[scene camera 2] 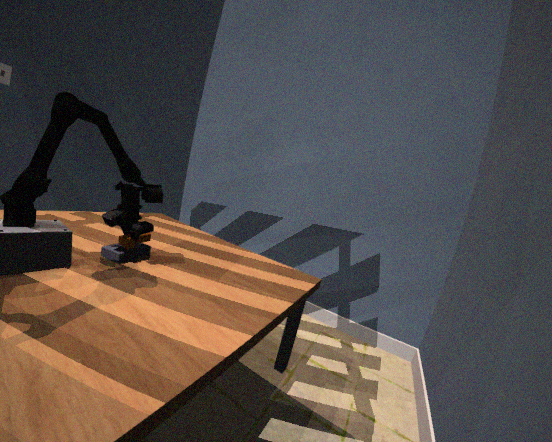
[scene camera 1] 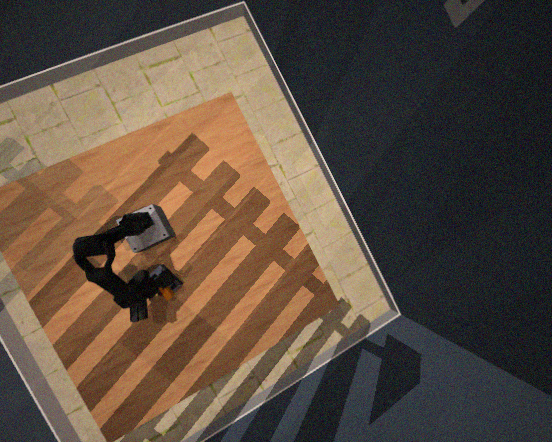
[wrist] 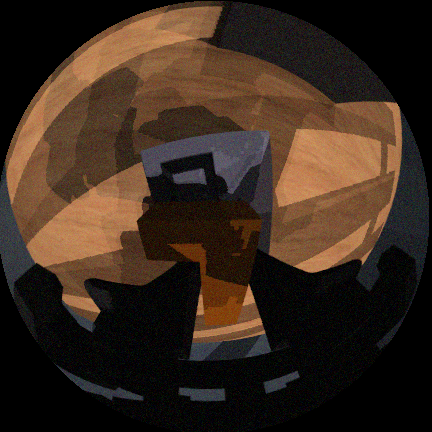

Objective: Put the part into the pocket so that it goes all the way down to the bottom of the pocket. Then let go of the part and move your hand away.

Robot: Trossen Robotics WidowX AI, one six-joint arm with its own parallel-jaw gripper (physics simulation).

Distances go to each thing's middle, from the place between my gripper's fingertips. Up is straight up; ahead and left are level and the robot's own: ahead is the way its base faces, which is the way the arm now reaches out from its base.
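Dark pocket block [wrist: 236, 165]: 30 mm below my hand, 10 mm behind it.
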